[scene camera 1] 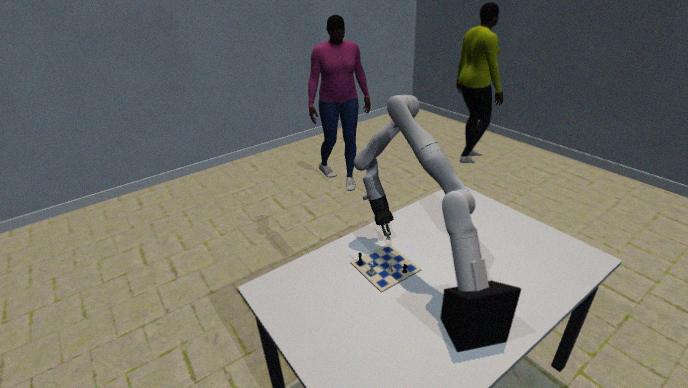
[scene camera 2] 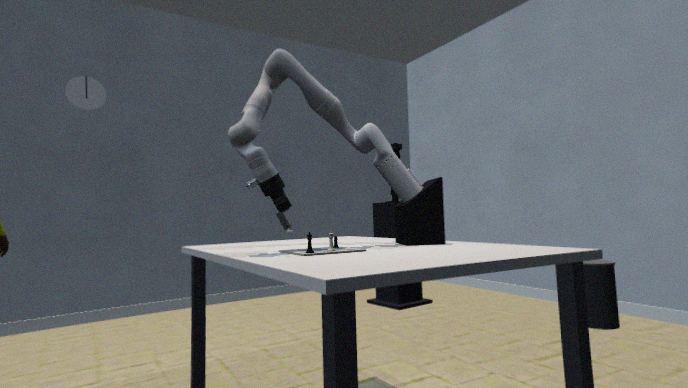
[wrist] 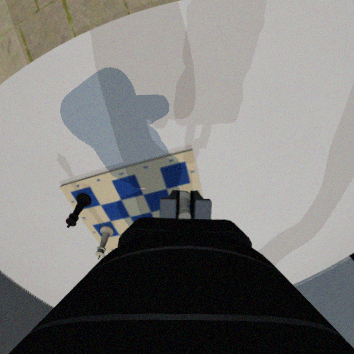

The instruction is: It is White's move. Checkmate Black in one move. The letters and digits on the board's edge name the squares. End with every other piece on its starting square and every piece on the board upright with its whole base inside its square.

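Places are measured from the arm's base along level axes (x right, y up, z back), in centimetres.
Pixels of known places: gripper, fingertip midpoint: (scene camera 1: 387, 235) (scene camera 2: 287, 228) (wrist: 184, 200); arm's base, link origin: (scene camera 1: 472, 288) (scene camera 2: 412, 196).
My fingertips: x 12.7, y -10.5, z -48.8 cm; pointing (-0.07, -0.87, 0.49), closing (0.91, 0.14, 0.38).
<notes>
For each thing: its top centre in the pictures, then the offset to it from my fingertips. Level surfaces: height alone.
- white chess piece, top centre: (wrist: 185, 217) (scene camera 2: 289, 222) (scene camera 1: 388, 232) dx -0.4, dy +2.0, dz +0.6 cm
- board, top centre: (wrist: 143, 221) (scene camera 2: 321, 249) (scene camera 1: 385, 265) dx -9.4, dy -7.5, dz +7.2 cm
- tall black king, top centre: (wrist: 67, 226) (scene camera 2: 309, 232) (scene camera 1: 360, 252) dx -16.1, dy -1.1, dz -1.6 cm
- white king, top centre: (wrist: 97, 259) (scene camera 1: 371, 261) dx -16.8, dy -1.1, dz +6.1 cm
- white piece, top centre: (scene camera 1: 390, 262) dx -10.3, dy -3.1, dz +10.7 cm
- shorter black piece, top centre: (scene camera 2: 335, 236) (scene camera 1: 405, 264) dx -6.4, dy -3.5, dz +15.6 cm
- white table, surface height: dy -8.1 cm
My gripper (scene camera 1: 387, 233) (scene camera 2: 286, 225) (wrist: 184, 200) is shut on a white chess piece (scene camera 1: 388, 238) (scene camera 2: 289, 230), whose type I cannot tell. It is held above the board (scene camera 1: 382, 283) (wrist: 105, 194), over the end near E1 in scene camera 1. The tall black king (scene camera 1: 360, 259) (scene camera 2: 309, 243) (wrist: 79, 207) stands upright on the blue corner square E5. The white king (scene camera 1: 371, 268) (wrist: 104, 241) stands on blue C5. Another white piece (scene camera 1: 391, 268) and a shorter black piece (scene camera 1: 405, 269) (scene camera 2: 336, 242) stand towards the arm's base side; the gripper body hides them in the wrist view.
The board lies on a white table (scene camera 1: 320, 310) (scene camera 2: 425, 260). The arm's black base block (scene camera 1: 480, 320) (scene camera 2: 420, 220) stands on the table. Two people, one in a pink top (scene camera 1: 338, 72) and one in a yellow top (scene camera 1: 479, 57), are on the floor beyond the table.
</notes>
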